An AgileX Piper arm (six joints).
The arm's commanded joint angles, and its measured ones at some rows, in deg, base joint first. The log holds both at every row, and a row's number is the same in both.
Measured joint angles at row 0: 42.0 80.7 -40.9 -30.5 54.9 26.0
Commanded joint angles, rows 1 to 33: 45.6 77.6 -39.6 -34.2 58.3 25.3; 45.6 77.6 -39.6 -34.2 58.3 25.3; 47.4 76.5 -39.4 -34.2 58.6 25.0; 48.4 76.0 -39.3 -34.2 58.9 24.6; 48.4 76.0 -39.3 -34.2 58.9 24.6; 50.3 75.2 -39.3 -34.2 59.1 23.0; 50.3 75.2 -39.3 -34.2 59.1 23.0; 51.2 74.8 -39.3 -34.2 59.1 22.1; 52.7 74.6 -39.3 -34.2 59.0 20.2; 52.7 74.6 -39.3 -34.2 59.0 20.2; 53.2 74.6 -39.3 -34.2 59.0 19.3; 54.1 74.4 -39.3 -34.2 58.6 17.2; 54.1 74.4 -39.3 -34.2 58.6 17.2; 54.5 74.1 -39.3 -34.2 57.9 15.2; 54.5 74.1 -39.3 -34.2 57.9 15.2; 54.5 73.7 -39.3 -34.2 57.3 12.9; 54.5 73.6 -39.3 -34.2 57.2 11.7; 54.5 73.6 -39.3 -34.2 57.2 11.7; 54.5 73.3 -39.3 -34.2 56.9 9.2; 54.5 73.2 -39.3 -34.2 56.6 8.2; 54.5 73.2 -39.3 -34.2 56.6 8.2; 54.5 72.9 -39.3 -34.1 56.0 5.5; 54.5 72.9 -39.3 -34.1 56.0 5.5; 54.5 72.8 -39.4 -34.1 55.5 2.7; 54.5 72.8 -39.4 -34.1 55.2 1.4; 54.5 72.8 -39.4 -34.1 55.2 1.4; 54.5 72.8 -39.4 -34.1 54.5 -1.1; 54.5 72.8 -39.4 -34.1 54.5 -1.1; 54.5 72.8 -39.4 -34.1 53.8 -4.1; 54.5 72.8 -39.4 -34.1 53.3 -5.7; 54.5 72.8 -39.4 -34.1 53.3 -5.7; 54.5 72.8 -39.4 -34.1 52.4 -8.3; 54.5 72.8 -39.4 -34.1 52.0 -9.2
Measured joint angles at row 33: 54.3 73.4 -39.1 -31.0 52.7 -6.5
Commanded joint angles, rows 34 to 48: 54.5 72.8 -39.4 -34.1 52.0 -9.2; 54.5 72.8 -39.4 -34.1 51.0 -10.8; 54.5 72.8 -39.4 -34.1 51.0 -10.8; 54.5 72.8 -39.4 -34.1 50.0 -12.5; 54.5 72.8 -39.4 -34.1 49.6 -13.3; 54.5 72.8 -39.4 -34.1 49.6 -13.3; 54.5 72.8 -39.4 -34.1 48.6 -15.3; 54.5 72.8 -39.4 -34.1 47.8 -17.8; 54.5 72.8 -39.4 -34.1 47.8 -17.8; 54.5 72.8 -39.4 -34.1 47.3 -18.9; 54.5 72.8 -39.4 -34.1 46.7 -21.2; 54.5 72.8 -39.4 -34.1 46.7 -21.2; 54.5 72.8 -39.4 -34.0 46.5 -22.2; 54.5 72.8 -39.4 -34.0 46.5 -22.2; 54.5 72.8 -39.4 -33.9 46.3 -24.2
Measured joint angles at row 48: 54.3 73.4 -39.1 -31.1 47.4 -20.9
